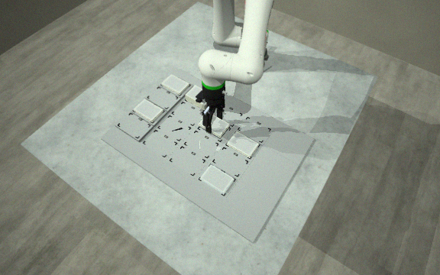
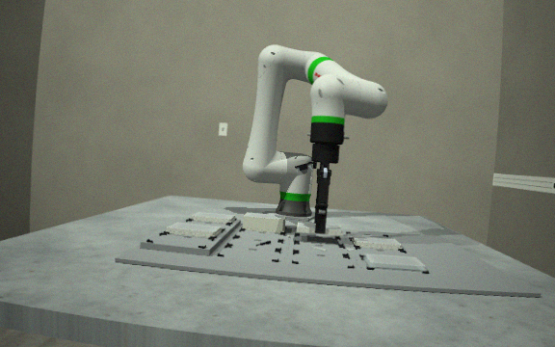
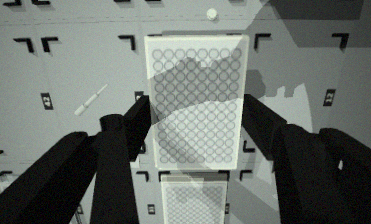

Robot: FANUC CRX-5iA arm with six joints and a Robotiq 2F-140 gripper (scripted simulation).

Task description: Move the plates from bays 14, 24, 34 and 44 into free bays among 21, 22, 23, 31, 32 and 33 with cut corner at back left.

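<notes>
The white tip lies 110 mm ahead of my hand and 50 mm below it. From my hand the other things lie so: sealed deep-well block 160 mm to the right, 110 mm behind, 40 mm below; plate 210 mm ahead, 160 mm to the left, 50 mm below; thin black stick 140 mm to the right, 110 mm ahead, 50 mm below.
</notes>
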